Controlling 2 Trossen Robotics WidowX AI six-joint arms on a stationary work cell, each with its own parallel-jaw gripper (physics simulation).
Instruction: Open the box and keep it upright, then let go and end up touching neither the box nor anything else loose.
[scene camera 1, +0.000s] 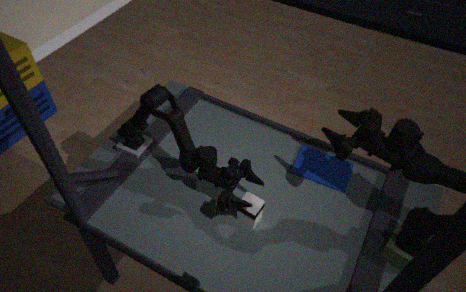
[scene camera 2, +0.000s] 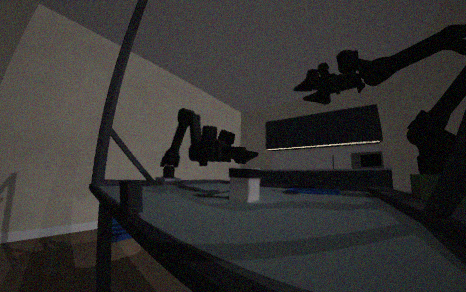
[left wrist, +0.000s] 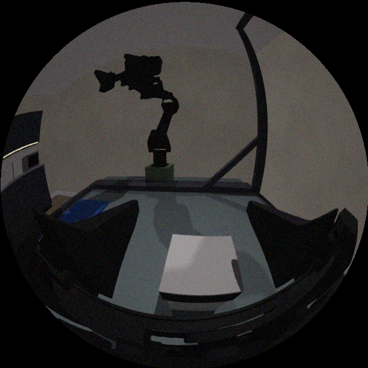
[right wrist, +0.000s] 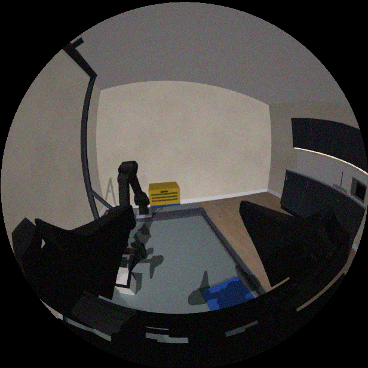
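Seen in the pictures: left gripper, between the fingertips: (scene camera 1: 258, 195) (scene camera 2: 251, 152); right gripper, between the fingertips: (scene camera 1: 330, 119) (scene camera 2: 298, 94); left arm's base, origin of its link: (scene camera 1: 134, 142) (scene camera 2: 168, 177); right arm's base, origin of its link: (scene camera 1: 408, 244).
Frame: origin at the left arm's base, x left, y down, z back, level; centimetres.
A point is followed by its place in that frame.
Note:
The small box (scene camera 1: 254, 204) (scene camera 2: 244, 190) (left wrist: 201, 265) (right wrist: 126, 285) stands upright on the table (scene camera 1: 300, 240) {x -7.0, y 3.4, z -71.9 cm}, with a pale top, a dark band below it and white sides. Its lid looks closed. My left gripper (scene camera 1: 256, 194) {x -6.6, y -10.9, z -54.9 cm} (scene camera 2: 255, 154) {x -6.6, y -10.9, z -54.9 cm} (left wrist: 195, 206) is open and empty. It hovers just above the box, whose top shows between the two fingers in the left wrist view; whether a finger touches it I cannot tell. My right gripper (scene camera 1: 332, 120) {x 10.8, y -35.8, z -67.2 cm} (scene camera 2: 300, 94) {x 10.8, y -35.8, z -67.2 cm} (right wrist: 187, 209) is open and empty, high up and well away from the box.
A flat blue tray (scene camera 1: 324, 169) {x 24.9, y 2.6, z -69.9 cm} (scene camera 2: 314, 191) {x 20.3, y 2.6, z -70.1 cm} (left wrist: 82, 210) (right wrist: 230, 294) lies on the table, right of the box in scene camera 1, below the right gripper. Dark frame posts (scene camera 1: 30, 112) {x -34.2, y -47.4, z -5.6 cm} (scene camera 2: 114, 95) {x -34.0, y -33.7, z -5.6 cm} rise at the table's edge. A yellow and blue crate (right wrist: 164, 194) stands beyond the table.

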